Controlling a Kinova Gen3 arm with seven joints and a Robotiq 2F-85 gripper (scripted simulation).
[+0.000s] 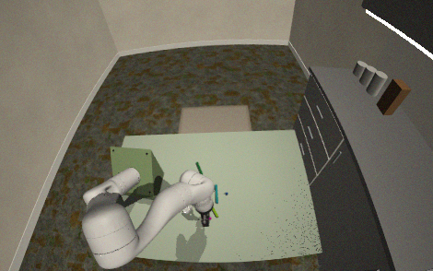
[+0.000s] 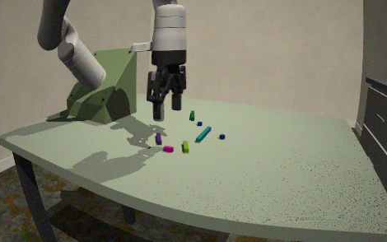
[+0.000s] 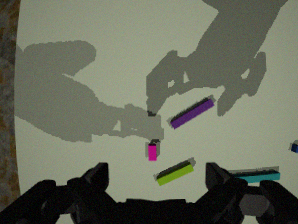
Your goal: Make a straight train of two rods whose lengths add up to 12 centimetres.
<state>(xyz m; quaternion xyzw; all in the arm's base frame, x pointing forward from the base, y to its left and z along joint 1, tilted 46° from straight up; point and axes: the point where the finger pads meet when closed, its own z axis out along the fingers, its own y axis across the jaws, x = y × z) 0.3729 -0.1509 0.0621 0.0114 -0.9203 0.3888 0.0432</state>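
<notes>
Right now the magenta rod is 10 mm to the right of my hand and 80 mm below it. Also, from my hand: purple rod 50 mm behind, 40 mm to the left, 80 mm below; then turquoise rod 40 mm ahead, 120 mm to the left, 80 mm below; then lime rod 30 mm ahead, 30 mm to the left, 80 mm below.
</notes>
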